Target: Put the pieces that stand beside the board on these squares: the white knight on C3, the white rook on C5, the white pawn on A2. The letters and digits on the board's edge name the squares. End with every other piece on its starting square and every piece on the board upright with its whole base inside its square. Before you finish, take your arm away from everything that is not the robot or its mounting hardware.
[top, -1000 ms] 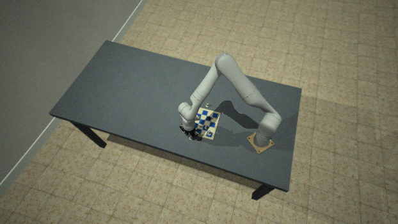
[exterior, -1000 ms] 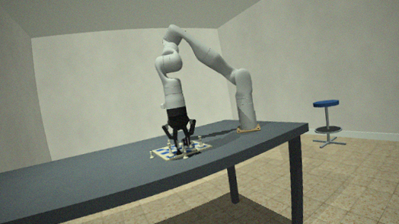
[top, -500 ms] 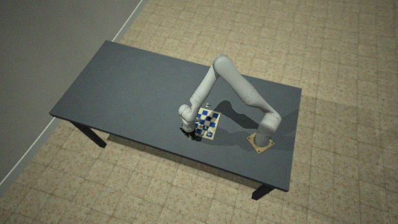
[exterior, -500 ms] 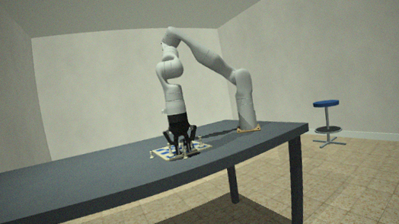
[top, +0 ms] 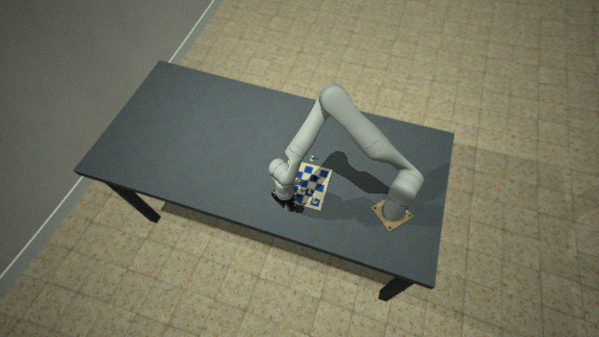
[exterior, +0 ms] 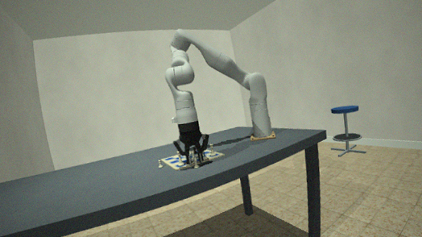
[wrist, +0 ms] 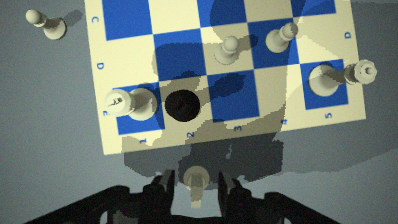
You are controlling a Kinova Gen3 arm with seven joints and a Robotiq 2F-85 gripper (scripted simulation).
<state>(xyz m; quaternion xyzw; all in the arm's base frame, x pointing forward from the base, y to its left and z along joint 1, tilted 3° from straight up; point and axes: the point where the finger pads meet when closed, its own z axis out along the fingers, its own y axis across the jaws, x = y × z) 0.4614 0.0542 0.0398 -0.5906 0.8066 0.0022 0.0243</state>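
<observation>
Now: the chessboard 6 cm behind my hand, 13 cm to the right of it and 3 cm below it. The rest, counted from my hand: white king 3 cm ahead, 7 cm to the right, 1 cm above; black pawn 10 cm behind, 17 cm to the right, 1 cm below; white rook 7 cm behind, 27 cm to the right, 2 cm below.
</observation>
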